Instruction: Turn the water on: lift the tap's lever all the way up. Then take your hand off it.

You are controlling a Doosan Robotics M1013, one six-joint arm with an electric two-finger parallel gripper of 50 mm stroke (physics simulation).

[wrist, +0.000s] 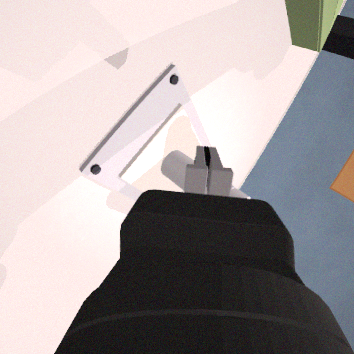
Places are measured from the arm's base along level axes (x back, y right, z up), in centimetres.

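Pixels of known places: gripper, fingertip midpoint: (204,158).
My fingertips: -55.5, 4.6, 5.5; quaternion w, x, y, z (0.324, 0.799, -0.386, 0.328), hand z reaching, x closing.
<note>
Behind a point stands the place of what it marks, as x, y, z.
The tap shows in part in the wrist view. A grey round cylinder (176,166) {-57.6, -5.4, -2.6}, part of the tap, sticks out from behind the fingers, and a small pale end shows at their right. A pale mounting plate (137,129) {-56.4, 1.8, -6.0} with dark screw holes lies to the upper left of the cylinder. My gripper (204,158) {-55.5, 4.6, 5.5} is shut with nothing between its fingers. The fingers overlap the cylinder in the view; whether they touch it cannot be told. The lever and its angle cannot be made out, as the fingers and the black gripper body cover much of the tap.
A green box-like object (304,25) {-18.1, -15.5, -3.0} stands at the top right, with a black piece (342,37) beside it. A blue surface (300,125) lies beyond the pale surface's edge on the right. An orange-brown object (346,181) shows at the right edge.
</note>
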